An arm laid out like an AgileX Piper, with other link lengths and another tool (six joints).
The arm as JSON. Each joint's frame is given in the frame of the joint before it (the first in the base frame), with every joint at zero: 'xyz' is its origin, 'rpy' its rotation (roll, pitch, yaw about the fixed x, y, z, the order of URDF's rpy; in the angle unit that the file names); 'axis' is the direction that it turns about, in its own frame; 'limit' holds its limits. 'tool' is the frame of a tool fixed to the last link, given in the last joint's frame.
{
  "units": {
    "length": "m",
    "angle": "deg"
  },
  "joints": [
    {
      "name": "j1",
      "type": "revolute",
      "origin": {
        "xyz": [
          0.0,
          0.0,
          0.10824
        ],
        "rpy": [
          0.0,
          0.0,
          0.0
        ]
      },
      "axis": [
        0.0,
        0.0,
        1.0
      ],
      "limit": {
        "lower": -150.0,
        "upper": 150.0
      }
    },
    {
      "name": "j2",
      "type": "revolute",
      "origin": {
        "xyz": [
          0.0,
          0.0,
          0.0
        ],
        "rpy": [
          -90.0,
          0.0,
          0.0
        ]
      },
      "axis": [
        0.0,
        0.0,
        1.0
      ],
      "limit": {
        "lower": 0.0,
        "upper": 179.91
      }
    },
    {
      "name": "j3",
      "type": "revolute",
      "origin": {
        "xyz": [
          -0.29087,
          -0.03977,
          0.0
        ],
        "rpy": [
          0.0,
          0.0,
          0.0
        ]
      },
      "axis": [
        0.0,
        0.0,
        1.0
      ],
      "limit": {
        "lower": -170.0,
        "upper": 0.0
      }
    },
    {
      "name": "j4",
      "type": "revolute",
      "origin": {
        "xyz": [
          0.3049,
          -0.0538,
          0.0
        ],
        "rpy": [
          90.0,
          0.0,
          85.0
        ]
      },
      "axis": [
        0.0,
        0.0,
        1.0
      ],
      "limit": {
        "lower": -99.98,
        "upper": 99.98
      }
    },
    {
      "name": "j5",
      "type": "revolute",
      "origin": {
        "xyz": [
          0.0,
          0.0,
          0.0
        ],
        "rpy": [
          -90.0,
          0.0,
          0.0
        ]
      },
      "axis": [
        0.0,
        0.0,
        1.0
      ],
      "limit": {
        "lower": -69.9,
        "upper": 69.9
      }
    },
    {
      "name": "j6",
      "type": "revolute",
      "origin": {
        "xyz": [
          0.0,
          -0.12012,
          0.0
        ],
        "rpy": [
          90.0,
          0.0,
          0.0
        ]
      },
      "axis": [
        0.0,
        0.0,
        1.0
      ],
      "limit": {
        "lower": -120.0,
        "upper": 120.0
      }
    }
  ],
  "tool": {
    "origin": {
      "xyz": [
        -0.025,
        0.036,
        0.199
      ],
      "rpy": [
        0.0,
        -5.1,
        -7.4
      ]
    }
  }
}
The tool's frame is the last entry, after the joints.
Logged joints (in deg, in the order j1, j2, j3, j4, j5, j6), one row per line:
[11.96, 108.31, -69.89, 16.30, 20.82, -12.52]
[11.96, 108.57, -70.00, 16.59, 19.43, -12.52]
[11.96, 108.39, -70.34, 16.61, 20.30, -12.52]
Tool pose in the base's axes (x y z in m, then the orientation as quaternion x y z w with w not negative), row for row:
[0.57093, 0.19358, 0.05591, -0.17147, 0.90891, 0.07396, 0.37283]
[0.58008, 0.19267, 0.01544, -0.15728, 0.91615, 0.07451, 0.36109]
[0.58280, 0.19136, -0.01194, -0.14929, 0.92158, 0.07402, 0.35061]
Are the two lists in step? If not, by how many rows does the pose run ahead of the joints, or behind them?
The pose runs 2 rows behind the joints: the pose in row i belongs to the joints in row i - 2.
